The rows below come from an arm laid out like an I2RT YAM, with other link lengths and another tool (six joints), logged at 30 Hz.
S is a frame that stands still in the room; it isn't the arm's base.
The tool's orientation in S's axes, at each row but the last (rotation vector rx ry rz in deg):
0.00, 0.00, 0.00
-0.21, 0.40, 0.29
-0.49, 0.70, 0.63
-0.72, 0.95, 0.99
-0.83, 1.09, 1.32
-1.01, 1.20, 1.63
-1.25, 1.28, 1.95
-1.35, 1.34, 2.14
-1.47, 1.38, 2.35
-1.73, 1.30, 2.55
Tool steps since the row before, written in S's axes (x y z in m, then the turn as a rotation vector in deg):
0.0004, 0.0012, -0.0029, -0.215, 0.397, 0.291
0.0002, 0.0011, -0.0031, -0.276, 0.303, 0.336
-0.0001, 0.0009, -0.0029, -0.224, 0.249, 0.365
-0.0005, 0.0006, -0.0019, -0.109, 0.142, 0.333
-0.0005, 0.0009, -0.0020, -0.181, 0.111, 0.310
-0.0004, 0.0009, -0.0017, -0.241, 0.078, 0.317
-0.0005, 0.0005, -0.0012, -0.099, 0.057, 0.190
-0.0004, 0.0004, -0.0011, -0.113, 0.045, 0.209
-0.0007, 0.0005, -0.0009, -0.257, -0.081, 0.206
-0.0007, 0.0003, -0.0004, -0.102, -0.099, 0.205
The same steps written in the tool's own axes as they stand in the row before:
0.0004, 0.0012, -0.0029, -0.215, 0.397, 0.291
0.0002, 0.0011, -0.0031, -0.277, 0.303, 0.335
-0.0001, 0.0009, -0.0029, -0.226, 0.248, 0.364
-0.0005, 0.0006, -0.0019, -0.112, 0.140, 0.333
-0.0004, 0.0009, -0.0020, -0.184, 0.111, 0.308
-0.0003, 0.0009, -0.0017, -0.245, 0.079, 0.313
-0.0005, 0.0005, -0.0012, -0.101, 0.056, 0.189
-0.0004, 0.0004, -0.0011, -0.116, 0.044, 0.207
-0.0007, 0.0006, -0.0009, -0.265, -0.075, 0.198
-0.0007, 0.0003, -0.0004, -0.111, -0.100, 0.200

